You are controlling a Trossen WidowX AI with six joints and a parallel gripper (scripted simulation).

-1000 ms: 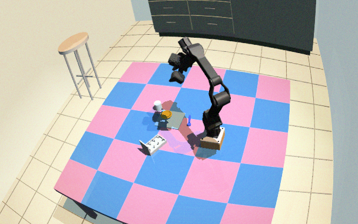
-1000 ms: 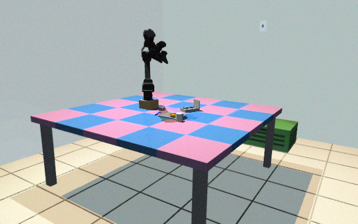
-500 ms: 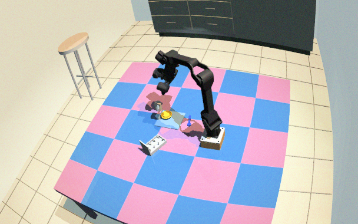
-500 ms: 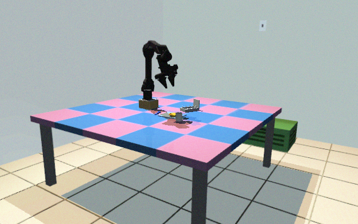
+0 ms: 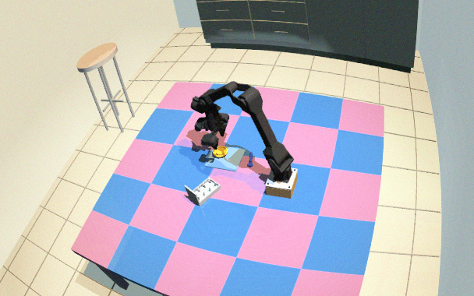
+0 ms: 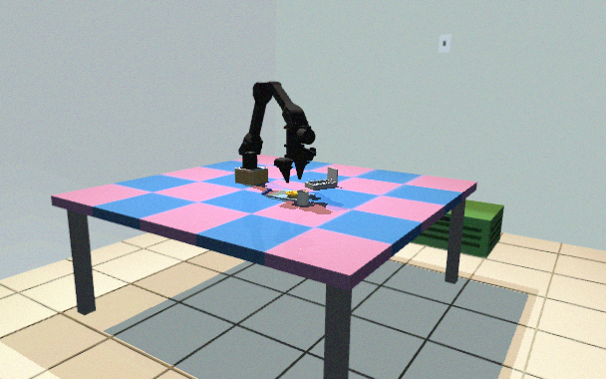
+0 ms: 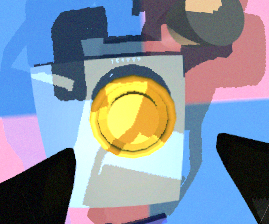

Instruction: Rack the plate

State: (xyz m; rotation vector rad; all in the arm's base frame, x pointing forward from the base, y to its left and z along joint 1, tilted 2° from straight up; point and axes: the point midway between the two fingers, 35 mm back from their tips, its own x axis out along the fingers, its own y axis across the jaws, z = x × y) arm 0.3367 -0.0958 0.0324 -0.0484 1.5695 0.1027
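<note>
Right now my gripper tip is 50 mm above the plate. Round my gripper tip: small blue utensil 150 mm behind, 60 mm below, 10 mm to the left; then pale blue mat 70 mm below, 30 mm behind, 20 mm to the left; then dish rack 230 mm to the left, 40 mm below, 30 mm behind.
</note>
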